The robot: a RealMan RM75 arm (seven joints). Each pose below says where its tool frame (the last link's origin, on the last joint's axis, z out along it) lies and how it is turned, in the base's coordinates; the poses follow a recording.
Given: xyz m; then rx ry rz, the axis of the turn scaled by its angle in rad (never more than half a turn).
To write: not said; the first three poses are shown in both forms.
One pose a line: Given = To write
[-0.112 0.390 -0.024 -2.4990 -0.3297 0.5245] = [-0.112 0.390 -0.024 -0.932 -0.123 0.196 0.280]
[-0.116 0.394 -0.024 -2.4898 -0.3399 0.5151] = [-0.116 0.394 -0.024 -0.931 -0.127 0.193 0.284]
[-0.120 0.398 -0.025 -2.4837 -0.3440 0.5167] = [-0.120 0.398 -0.025 -0.929 -0.129 0.193 0.287]
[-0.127 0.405 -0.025 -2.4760 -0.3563 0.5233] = [-0.127 0.405 -0.025 -0.928 -0.133 0.196 0.289]
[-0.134 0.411 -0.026 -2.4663 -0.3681 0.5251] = [-0.134 0.411 -0.026 -0.926 -0.138 0.197 0.292]
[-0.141 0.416 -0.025 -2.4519 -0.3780 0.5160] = [-0.141 0.416 -0.025 -0.923 -0.142 0.194 0.299]
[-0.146 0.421 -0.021 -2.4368 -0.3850 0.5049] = [-0.146 0.421 -0.021 -0.921 -0.146 0.191 0.307]
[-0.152 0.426 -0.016 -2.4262 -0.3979 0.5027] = [-0.152 0.426 -0.016 -0.919 -0.151 0.190 0.311]
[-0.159 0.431 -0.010 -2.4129 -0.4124 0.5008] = [-0.159 0.431 -0.010 -0.916 -0.157 0.190 0.316]
